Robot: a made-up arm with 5 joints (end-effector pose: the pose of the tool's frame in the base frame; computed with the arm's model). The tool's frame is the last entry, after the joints.
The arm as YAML. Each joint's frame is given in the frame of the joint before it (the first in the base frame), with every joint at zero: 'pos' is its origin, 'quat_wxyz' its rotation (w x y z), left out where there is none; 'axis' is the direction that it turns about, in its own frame. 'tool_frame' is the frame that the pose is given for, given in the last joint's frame.
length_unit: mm
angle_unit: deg
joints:
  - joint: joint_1
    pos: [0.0, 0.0, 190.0]
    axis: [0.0, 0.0, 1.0]
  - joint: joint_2
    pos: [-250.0, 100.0, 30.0]
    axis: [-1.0, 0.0, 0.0]
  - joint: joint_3
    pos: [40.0, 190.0, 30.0]
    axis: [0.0, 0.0, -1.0]
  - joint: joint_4
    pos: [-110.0, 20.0, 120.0]
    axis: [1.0, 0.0, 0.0]
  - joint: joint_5
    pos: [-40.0, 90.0, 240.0]
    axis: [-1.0, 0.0, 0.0]
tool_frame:
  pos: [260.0, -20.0, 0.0]
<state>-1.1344 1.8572 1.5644 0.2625 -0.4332</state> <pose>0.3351 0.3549 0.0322 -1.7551 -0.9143 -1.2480</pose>
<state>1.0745 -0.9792 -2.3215 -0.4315 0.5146</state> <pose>-0.1059 -0.4251 0.5299 1.1731 -1.9305 1.9632</pose>
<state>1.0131 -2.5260 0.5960 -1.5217 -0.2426</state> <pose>0.2105 -0.1006 0.3432 0.8085 1.1749 1.0528</pose>
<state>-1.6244 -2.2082 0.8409 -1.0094 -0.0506</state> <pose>-0.2451 -0.0437 0.3162 1.5955 -0.2567 -1.2838</pose>
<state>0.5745 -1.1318 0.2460 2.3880 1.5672</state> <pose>-0.1636 -0.0375 0.1809 1.8401 0.5902 0.0969</pose>
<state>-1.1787 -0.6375 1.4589 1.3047 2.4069</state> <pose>-0.1891 0.3475 0.5103 0.3612 1.3348 -1.9567</pose>
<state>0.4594 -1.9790 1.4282 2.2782 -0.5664</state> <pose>-0.3653 -0.1503 0.2457 -1.3909 0.3841 1.7782</pose>
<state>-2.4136 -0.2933 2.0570 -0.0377 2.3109</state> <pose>0.1163 0.0856 0.6124 -1.8245 -2.0903 0.9581</pose>
